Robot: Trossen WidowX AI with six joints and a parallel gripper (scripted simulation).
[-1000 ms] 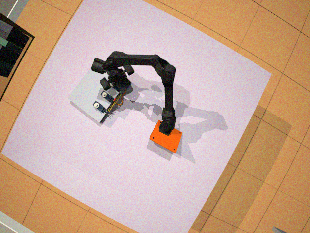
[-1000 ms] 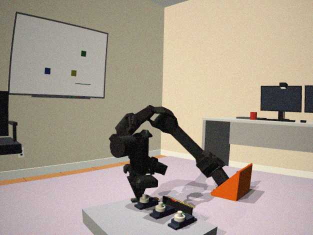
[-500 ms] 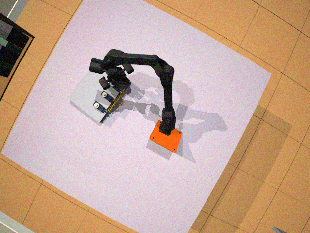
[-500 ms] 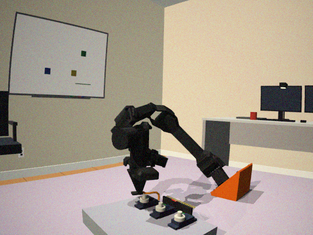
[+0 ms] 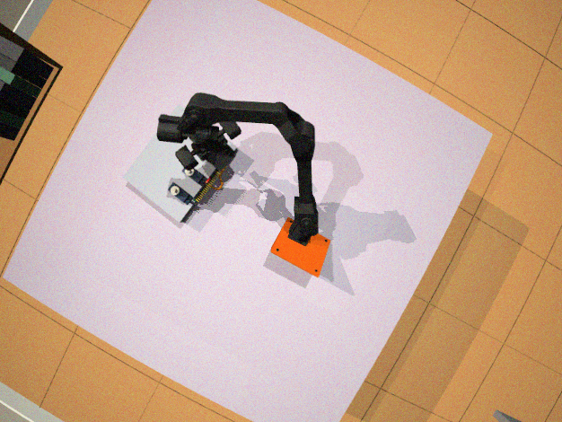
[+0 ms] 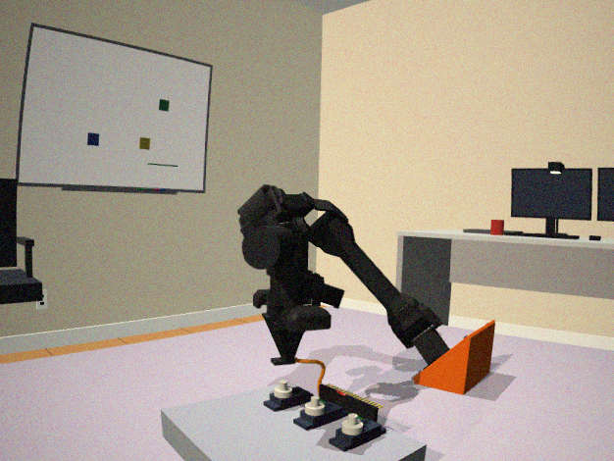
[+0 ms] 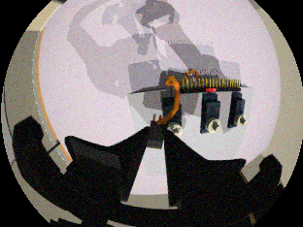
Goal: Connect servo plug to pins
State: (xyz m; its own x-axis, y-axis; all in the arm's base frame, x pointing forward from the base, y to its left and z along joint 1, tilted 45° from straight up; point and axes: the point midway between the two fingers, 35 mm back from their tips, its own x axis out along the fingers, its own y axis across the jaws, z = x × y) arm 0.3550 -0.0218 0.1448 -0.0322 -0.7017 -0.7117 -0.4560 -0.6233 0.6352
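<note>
The red band is 9 cm to the left of my gripper tip, 4 cm below it and 2 cm behind it. The rest, counted from my gripper tip: grey holder (14 cm ahead, 9 cm below, 8 cm to the left).
</note>
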